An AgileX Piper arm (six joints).
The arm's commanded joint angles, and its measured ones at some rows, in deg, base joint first. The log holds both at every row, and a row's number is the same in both.
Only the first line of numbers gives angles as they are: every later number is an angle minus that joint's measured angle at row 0.
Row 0, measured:
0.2 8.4 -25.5 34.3 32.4 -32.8
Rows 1 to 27, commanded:
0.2 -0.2 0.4 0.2 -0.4 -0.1
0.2 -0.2 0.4 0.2 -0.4 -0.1
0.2 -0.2 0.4 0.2 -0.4 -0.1
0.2 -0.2 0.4 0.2 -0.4 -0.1
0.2 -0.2 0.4 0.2 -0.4 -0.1
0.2 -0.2 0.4 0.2 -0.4 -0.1
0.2 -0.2 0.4 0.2 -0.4 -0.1
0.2 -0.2 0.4 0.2 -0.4 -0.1
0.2 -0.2 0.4 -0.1 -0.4 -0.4
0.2 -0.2 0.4 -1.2 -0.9 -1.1
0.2 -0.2 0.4 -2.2 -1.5 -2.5
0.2 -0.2 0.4 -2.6 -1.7 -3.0
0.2 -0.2 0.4 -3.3 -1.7 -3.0
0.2 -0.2 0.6 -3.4 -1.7 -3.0
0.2 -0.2 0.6 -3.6 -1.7 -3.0
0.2 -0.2 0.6 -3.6 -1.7 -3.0
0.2 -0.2 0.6 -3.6 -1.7 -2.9
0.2 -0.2 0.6 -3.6 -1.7 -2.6
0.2 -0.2 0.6 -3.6 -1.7 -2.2
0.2 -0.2 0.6 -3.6 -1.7 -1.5
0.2 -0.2 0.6 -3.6 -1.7 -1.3
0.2 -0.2 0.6 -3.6 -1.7 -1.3
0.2 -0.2 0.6 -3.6 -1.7 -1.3
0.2 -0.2 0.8 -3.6 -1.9 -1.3
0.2 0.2 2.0 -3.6 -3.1 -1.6
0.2 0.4 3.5 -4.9 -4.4 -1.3
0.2 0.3 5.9 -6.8 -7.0 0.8
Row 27, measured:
0.0 0.0 1.1 -3.5 -2.2 -1.6
